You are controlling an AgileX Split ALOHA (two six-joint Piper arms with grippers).
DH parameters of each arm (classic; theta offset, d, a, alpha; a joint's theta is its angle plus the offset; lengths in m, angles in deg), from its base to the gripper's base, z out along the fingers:
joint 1: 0 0.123 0 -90
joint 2: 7.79 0 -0.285 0
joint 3: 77.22 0 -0.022 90
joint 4: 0 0.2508 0 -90
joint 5: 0 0 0.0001 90
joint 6: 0 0.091 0 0
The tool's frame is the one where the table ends.
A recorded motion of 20 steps. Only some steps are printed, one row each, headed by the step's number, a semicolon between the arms.
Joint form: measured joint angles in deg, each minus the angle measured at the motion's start. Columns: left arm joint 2, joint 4, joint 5, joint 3, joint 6, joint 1; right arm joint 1, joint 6, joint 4, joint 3, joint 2, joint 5.
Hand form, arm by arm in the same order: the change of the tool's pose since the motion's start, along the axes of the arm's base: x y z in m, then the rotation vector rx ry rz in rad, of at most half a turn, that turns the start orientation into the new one. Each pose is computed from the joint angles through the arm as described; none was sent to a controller.
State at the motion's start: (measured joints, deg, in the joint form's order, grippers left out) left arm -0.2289 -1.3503 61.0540 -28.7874 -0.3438 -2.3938; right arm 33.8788 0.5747 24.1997 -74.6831 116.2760 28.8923
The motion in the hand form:
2: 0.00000 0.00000 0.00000 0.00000 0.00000 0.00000; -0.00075 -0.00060 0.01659 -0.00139 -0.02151 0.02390
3: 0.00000 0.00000 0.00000 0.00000 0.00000 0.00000; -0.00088 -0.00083 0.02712 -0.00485 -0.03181 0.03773
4: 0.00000 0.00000 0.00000 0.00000 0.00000 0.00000; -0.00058 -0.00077 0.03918 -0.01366 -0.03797 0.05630
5: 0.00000 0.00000 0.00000 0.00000 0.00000 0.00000; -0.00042 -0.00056 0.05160 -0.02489 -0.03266 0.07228
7: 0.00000 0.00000 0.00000 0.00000 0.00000 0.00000; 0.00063 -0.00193 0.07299 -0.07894 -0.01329 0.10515
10: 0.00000 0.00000 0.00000 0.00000 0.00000 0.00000; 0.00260 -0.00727 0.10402 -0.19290 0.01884 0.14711
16: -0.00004 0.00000 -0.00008 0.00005 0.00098 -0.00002; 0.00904 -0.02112 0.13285 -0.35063 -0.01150 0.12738
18: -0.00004 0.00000 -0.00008 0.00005 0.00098 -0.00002; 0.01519 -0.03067 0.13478 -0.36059 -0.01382 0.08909
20: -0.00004 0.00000 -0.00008 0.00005 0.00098 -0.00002; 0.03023 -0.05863 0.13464 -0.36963 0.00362 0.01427
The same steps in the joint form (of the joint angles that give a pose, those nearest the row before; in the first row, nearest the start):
2: 0.00 0.00 0.00 0.00 0.00 0.00; 0.00 0.23 -1.60 -0.89 -1.96 1.99
3: 0.00 0.00 0.00 0.00 0.00 0.00; 0.00 0.65 -2.81 -1.78 -3.03 3.60
4: 0.00 0.00 0.00 0.00 0.00 0.00; 0.00 1.22 -4.36 -3.30 -3.99 6.12
5: 0.00 0.00 0.00 0.00 0.00 0.00; 0.00 2.09 -5.83 -5.28 -4.75 9.49
7: 0.00 0.00 0.00 0.00 0.00 0.00; 0.00 4.20 -10.02 -9.83 -5.48 17.30
10: 0.00 0.00 0.00 0.00 0.00 0.00; 0.00 6.29 -16.42 -17.63 -5.69 30.23
16: 0.00 0.00 0.06 0.00 0.00 0.00; -0.21 9.15 -26.25 -24.44 -5.82 39.92
18: 0.00 0.00 0.06 0.00 0.00 0.00; -1.59 10.02 -27.22 -24.79 -5.86 40.18
20: 0.00 0.00 0.06 0.00 0.00 0.00; -5.96 10.04 -27.58 -24.79 -5.86 40.60

